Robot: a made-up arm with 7 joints. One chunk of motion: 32 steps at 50 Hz.
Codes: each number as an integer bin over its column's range. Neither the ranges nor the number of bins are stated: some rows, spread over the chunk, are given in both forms.
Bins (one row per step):
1: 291 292 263 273 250 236 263
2: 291 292 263 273 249 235 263
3: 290 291 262 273 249 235 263
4: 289 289 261 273 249 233 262
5: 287 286 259 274 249 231 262
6: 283 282 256 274 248 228 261
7: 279 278 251 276 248 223 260
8: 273 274 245 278 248 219 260
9: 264 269 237 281 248 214 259
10: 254 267 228 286 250 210 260
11: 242 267 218 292 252 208 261
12: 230 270 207 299 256 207 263
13: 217 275 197 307 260 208 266
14: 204 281 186 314 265 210 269
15: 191 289 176 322 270 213 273
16: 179 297 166 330 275 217 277
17: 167 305 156 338 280 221 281
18: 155 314 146 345 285 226 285
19: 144 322 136 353 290 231 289
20: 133 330 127 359 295 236 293
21: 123 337 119 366 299 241 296
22: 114 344 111 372 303 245 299
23: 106 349 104 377 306 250 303
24: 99 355 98 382 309 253 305
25: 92 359 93 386 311 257 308
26: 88 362 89 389 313 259 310
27: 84 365 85 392 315 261 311
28: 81 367 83 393 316 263 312
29: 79 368 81 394 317 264 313
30: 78 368 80 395 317 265 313
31: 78 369 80 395 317 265 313
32: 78 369 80 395 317 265 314
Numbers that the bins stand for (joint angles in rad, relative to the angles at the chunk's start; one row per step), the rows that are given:
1: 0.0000 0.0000 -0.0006 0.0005 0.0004 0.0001 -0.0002
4: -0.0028 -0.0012 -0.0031 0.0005 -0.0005 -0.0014 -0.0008
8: -0.0253 -0.0074 -0.0232 0.0064 -0.0013 -0.0086 -0.0021
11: -0.0690 -0.0103 -0.0570 0.0229 0.0021 -0.0142 -0.0014
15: -0.1409 -0.0012 -0.1096 0.0581 0.0172 -0.0116 0.0063
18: -0.1916 0.0090 -0.1471 0.0851 0.0298 -0.0050 0.0141
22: -0.2494 0.0214 -0.1910 0.1168 0.0450 0.0047 0.0231
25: -0.2804 0.0275 -0.2135 0.1332 0.0517 0.0108 0.0289
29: -0.2987 0.0312 -0.2286 0.1426 0.0568 0.0143 0.0321
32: -0.3001 0.0316 -0.2298 0.1438 0.0568 0.0148 0.0328
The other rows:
2: 0.0000 0.0000 -0.0006 0.0005 -0.0005 -0.0004 -0.0002
3: -0.0014 -0.0004 -0.0019 0.0005 -0.0005 -0.0004 -0.0002
5: -0.0056 -0.0025 -0.0056 0.0017 -0.0005 -0.0025 -0.0008
6: -0.0113 -0.0041 -0.0094 0.0017 -0.0013 -0.0040 -0.0014
7: -0.0169 -0.0058 -0.0156 0.0041 -0.0013 -0.0065 -0.0021
9: -0.0380 -0.0095 -0.0332 0.0099 -0.0013 -0.0111 -0.0027
10: -0.0521 -0.0103 -0.0444 0.0158 0.0004 -0.0132 -0.0021
12: -0.0859 -0.0090 -0.0707 0.0311 0.0054 -0.0147 -0.0002
13: -0.1042 -0.0070 -0.0833 0.0405 0.0088 -0.0142 0.0018
14: -0.1226 -0.0045 -0.0970 0.0487 0.0130 -0.0132 0.0037
16: -0.1578 0.0021 -0.1221 0.0675 0.0214 -0.0096 0.0089
17: -0.1747 0.0053 -0.1346 0.0769 0.0256 -0.0076 0.0115
19: -0.2071 0.0123 -0.1597 0.0945 0.0340 -0.0025 0.0166
20: -0.2226 0.0156 -0.1709 0.1015 0.0382 0.0001 0.0192
21: -0.2367 0.0185 -0.1810 0.1097 0.0416 0.0026 0.0212
23: -0.2606 0.0234 -0.1997 0.1227 0.0475 0.0072 0.0257
24: -0.2705 0.0259 -0.2073 0.1285 0.0500 0.0087 0.0270
26: -0.2860 0.0288 -0.2185 0.1368 0.0534 0.0118 0.0302
27: -0.2916 0.0300 -0.2235 0.1403 0.0551 0.0128 0.0308
28: -0.2959 0.0308 -0.2260 0.1414 0.0559 0.0138 0.0315
30: -0.3001 0.0312 -0.2298 0.1438 0.0568 0.0148 0.0321
31: -0.3001 0.0316 -0.2298 0.1438 0.0568 0.0148 0.0321

